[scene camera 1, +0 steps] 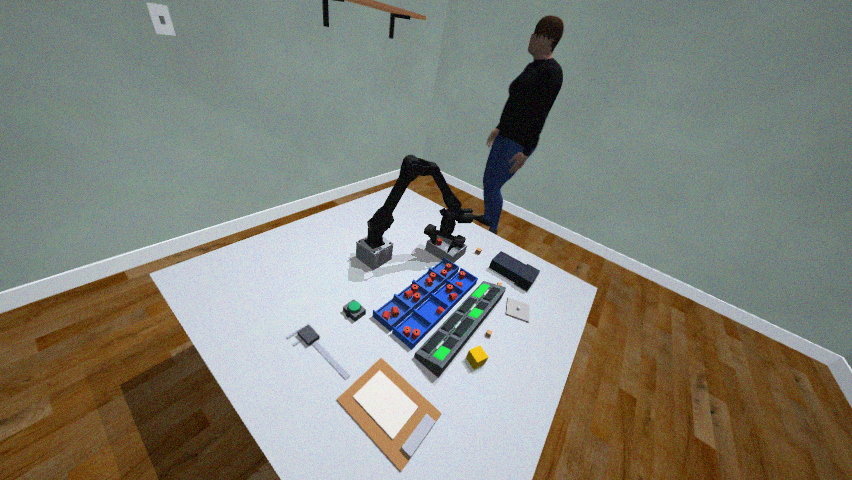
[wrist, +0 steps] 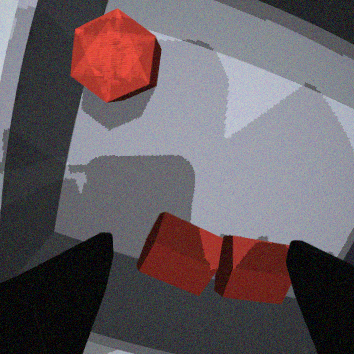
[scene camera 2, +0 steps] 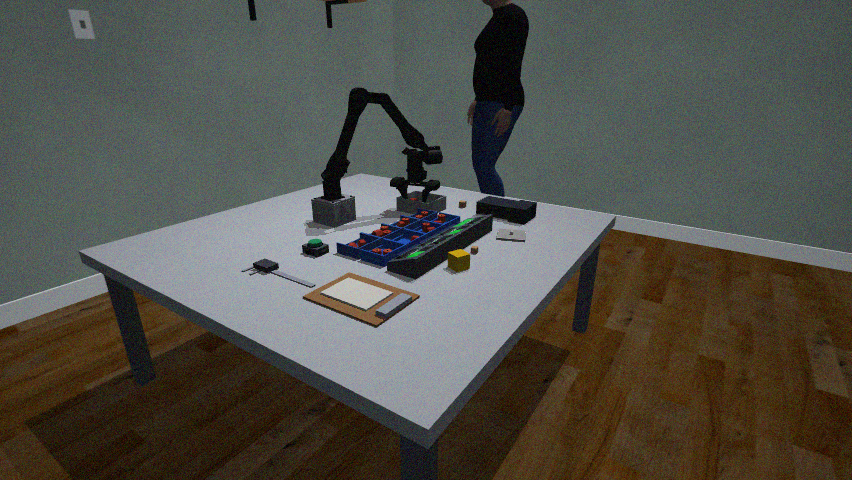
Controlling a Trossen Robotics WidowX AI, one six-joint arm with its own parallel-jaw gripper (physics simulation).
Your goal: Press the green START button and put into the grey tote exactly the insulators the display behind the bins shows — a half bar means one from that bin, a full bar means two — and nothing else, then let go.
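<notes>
My gripper is open and empty, pointing down low over the grey tote. In the wrist view, one red insulator lies near a tote wall. Two more, a left one and a right one, lie close together by another wall, showing between the fingertips but not gripped. Blue bins hold several red insulators. Behind them, the dark display shows three green lit patches. The green START button sits on a black base.
A black box, a white plate and a yellow cube lie beyond the display. A caliper and a clipboard lie on the button side. A person stands beyond the table.
</notes>
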